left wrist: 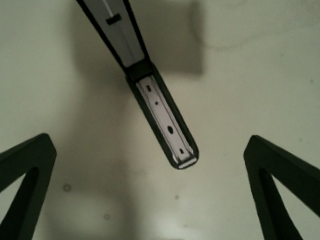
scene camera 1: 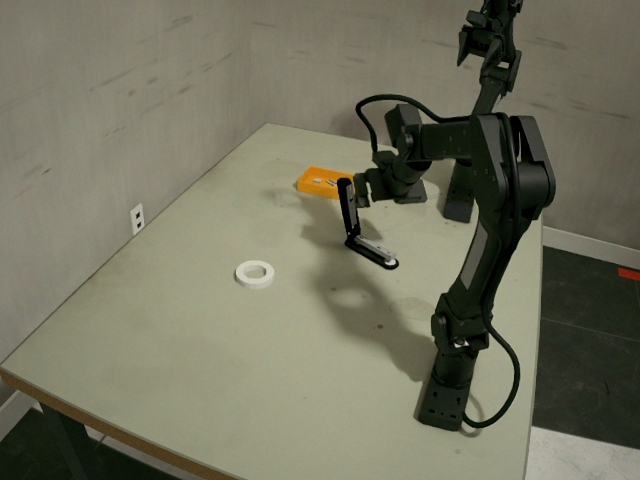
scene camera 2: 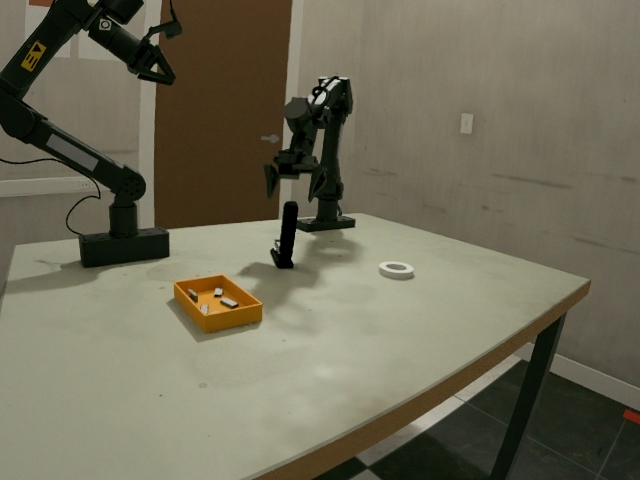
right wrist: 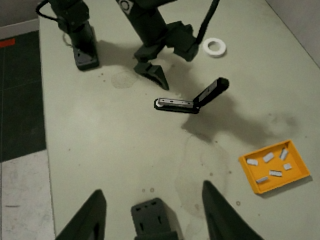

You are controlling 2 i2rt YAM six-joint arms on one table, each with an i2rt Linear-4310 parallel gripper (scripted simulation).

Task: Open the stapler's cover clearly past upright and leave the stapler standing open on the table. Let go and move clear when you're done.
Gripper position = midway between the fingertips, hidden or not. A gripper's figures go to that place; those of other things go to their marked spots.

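Scene:
Left gripper (scene camera 1: 377, 203): 115 cm from the lens. A stapler (scene camera 1: 367, 248) is 124 cm from the lens, and the right gripper (scene camera 1: 469, 68) is 126 cm from the lens.

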